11 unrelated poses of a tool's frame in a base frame.
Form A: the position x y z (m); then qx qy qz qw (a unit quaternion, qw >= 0).
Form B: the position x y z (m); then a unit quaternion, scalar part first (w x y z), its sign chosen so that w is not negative. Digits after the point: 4 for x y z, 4 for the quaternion.
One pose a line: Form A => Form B
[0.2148, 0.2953, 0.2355, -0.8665, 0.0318, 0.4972, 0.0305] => [0.2148, 0.2953, 0.2355, 0.0305, -0.8665, 0.0318, 0.4972]
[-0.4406, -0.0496, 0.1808, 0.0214, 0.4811, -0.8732, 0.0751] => [-0.4406, -0.0496, 0.1808, 0.0751, 0.0214, 0.4811, -0.8732]
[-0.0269, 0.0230, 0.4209, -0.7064, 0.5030, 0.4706, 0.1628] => [-0.0269, 0.0230, 0.4209, 0.1628, -0.7064, 0.5030, 0.4706]
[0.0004, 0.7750, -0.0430, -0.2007, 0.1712, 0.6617, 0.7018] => [0.0004, 0.7750, -0.0430, 0.7018, -0.2007, 0.1712, 0.6617]
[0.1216, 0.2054, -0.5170, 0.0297, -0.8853, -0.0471, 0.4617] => [0.1216, 0.2054, -0.5170, 0.4617, 0.0297, -0.8853, -0.0471]
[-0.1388, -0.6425, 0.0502, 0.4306, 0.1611, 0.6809, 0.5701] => [-0.1388, -0.6425, 0.0502, 0.5701, 0.4306, 0.1611, 0.6809]
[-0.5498, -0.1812, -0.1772, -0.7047, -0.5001, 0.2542, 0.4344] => [-0.5498, -0.1812, -0.1772, 0.4344, -0.7047, -0.5001, 0.2542]
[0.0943, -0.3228, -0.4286, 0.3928, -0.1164, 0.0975, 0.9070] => [0.0943, -0.3228, -0.4286, 0.9070, 0.3928, -0.1164, 0.0975]
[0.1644, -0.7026, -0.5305, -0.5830, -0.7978, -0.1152, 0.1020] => [0.1644, -0.7026, -0.5305, 0.1020, -0.5830, -0.7978, -0.1152]
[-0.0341, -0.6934, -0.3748, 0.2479, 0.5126, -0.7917, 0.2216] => [-0.0341, -0.6934, -0.3748, 0.2216, 0.2479, 0.5126, -0.7917]
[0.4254, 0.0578, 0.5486, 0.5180, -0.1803, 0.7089, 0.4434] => [0.4254, 0.0578, 0.5486, 0.4434, 0.5180, -0.1803, 0.7089]
